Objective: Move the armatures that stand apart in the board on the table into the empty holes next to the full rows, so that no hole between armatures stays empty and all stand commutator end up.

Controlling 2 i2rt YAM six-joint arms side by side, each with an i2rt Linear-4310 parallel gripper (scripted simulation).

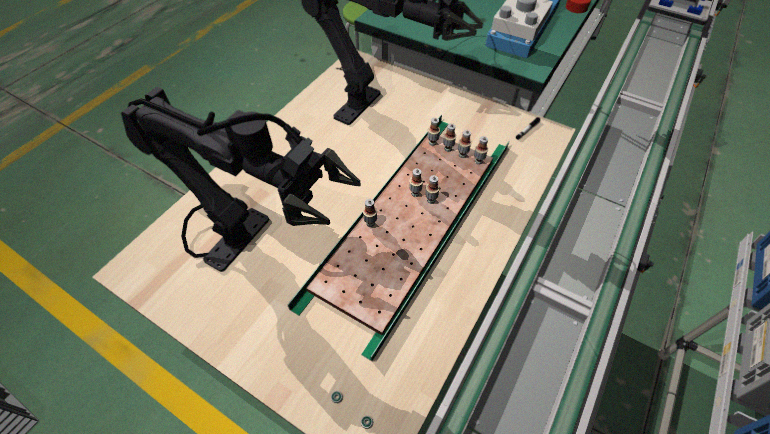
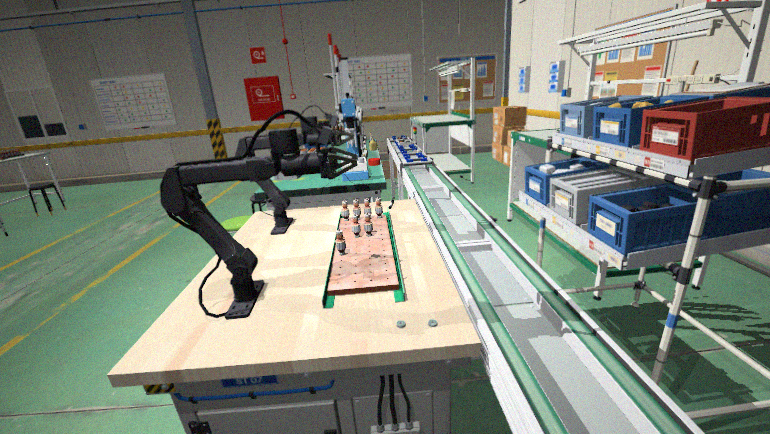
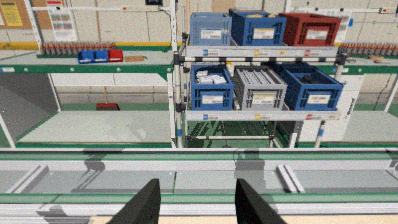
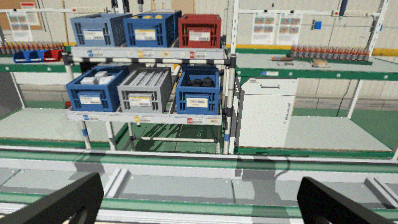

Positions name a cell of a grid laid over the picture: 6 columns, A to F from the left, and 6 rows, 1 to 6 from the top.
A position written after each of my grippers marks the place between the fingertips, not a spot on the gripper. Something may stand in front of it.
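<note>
I can see my left gripper (image 3: C6). My right gripper (image 1: C3) is visible too, and the same gripper appears again in image 4 (image 4: D5). Then there is a copper-coloured board (image 1: C4), which I also find in image 2 (image 2: C4); in image 3 the board is out of frame, and in image 4 the board is out of frame as well. I see a green rail (image 1: C5) too.
</note>
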